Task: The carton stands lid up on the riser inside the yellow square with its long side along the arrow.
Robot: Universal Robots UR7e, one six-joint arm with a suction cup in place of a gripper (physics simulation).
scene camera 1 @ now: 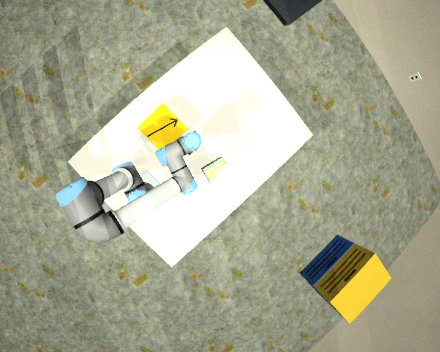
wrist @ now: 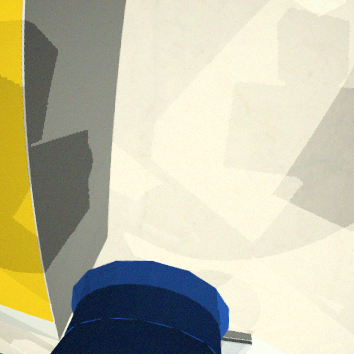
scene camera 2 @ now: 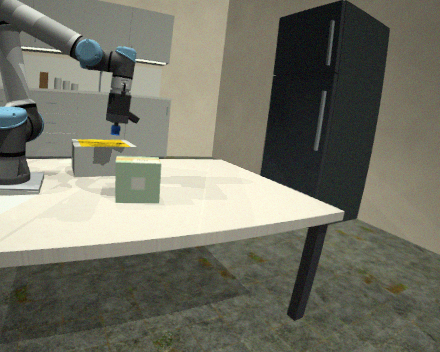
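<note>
The carton (scene camera 1: 215, 170) (scene camera 2: 138, 189) stands on the table, apart from the riser. It has a pale green side with a light square label and a cream and yellow top with a green strip. The carton does not show in the wrist view. The grey riser (scene camera 2: 82, 164) (wrist: 95, 75) bears the yellow square (scene camera 1: 159, 118) (scene camera 2: 95, 143) (wrist: 11, 125) with a black arrow (scene camera 1: 163, 128); no carton is on it. My blue suction cup (scene camera 2: 115, 130) (wrist: 150, 277) points down, holds nothing and hangs slightly higher than the riser top, near its side. The arm hides the cup in scene camera 1.
The white table (scene camera 1: 270, 120) (scene camera 2: 240, 220) bears the robot's base (scene camera 2: 14, 177) at one end. A dark fridge (scene camera 2: 307, 110) and grey cabinets (scene camera 2: 150, 117) stand beyond it. A blue and yellow box-like object (scene camera 1: 361, 289) stands on the floor away from the table.
</note>
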